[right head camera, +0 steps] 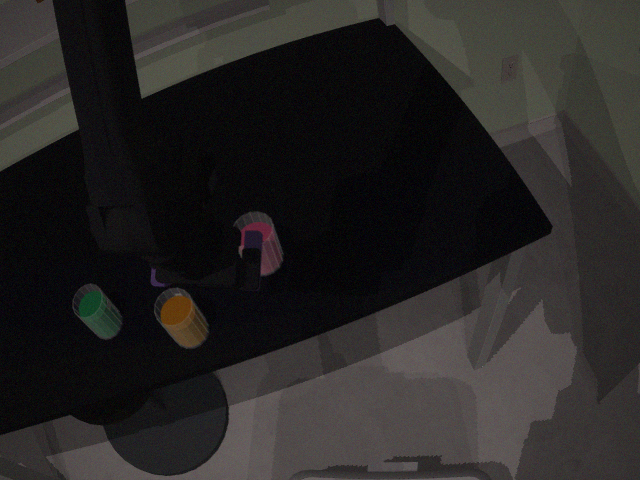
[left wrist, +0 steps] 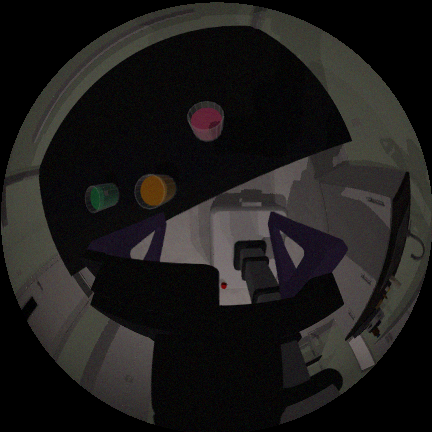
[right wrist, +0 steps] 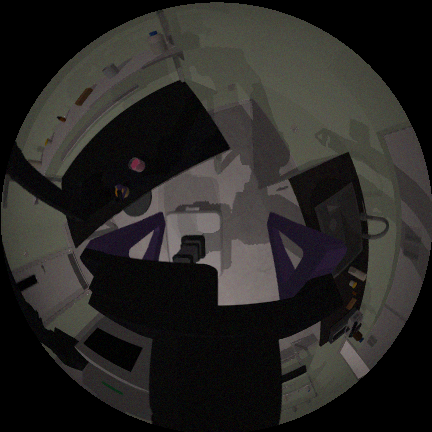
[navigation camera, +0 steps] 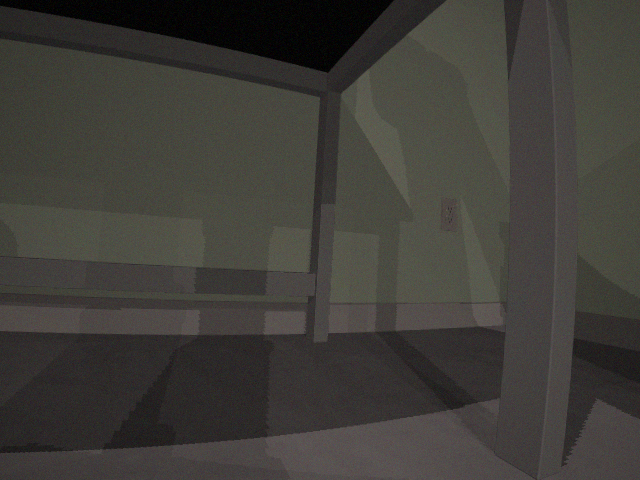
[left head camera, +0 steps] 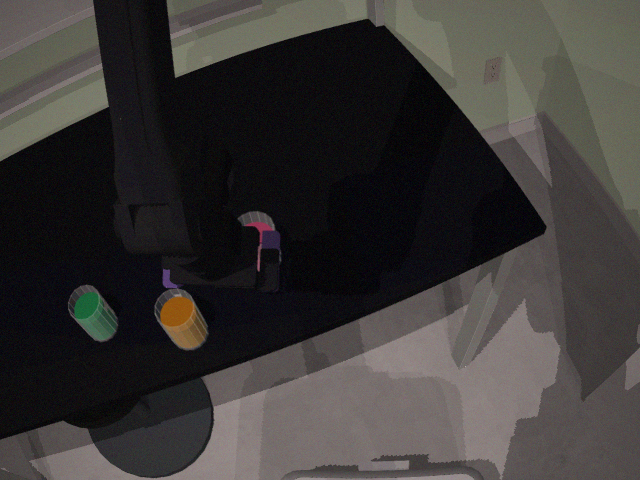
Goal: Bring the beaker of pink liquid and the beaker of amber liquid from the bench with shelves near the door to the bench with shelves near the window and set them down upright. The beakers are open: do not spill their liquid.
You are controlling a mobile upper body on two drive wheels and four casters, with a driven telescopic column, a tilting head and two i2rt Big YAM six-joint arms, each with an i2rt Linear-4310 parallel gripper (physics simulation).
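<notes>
The beaker of pink liquid (left head camera: 262,227) (right head camera: 272,253) (left wrist: 206,120) (right wrist: 136,164) stands upright on the black bench top (left head camera: 336,155) (right head camera: 361,129) (left wrist: 260,90) (right wrist: 165,120). The beaker of amber liquid (left head camera: 178,312) (right head camera: 178,311) (left wrist: 152,191) stands upright nearer the front edge. My left gripper (left head camera: 219,258) (right head camera: 205,258) (left wrist: 216,217) is open and empty above the bench; in the head views one finger overlaps the pink beaker, which stands apart, beyond the fingertips, in the left wrist view. My right gripper (right wrist: 215,217) is open and empty, away from the beakers.
A beaker of green liquid (left head camera: 87,307) (right head camera: 92,304) (left wrist: 102,197) stands left of the amber one. A round dark stool (left head camera: 155,444) (right head camera: 170,444) is at the bench front. A bench leg (navigation camera: 532,258) stands close by. A dark bench with a sink (right wrist: 342,220) is at the right.
</notes>
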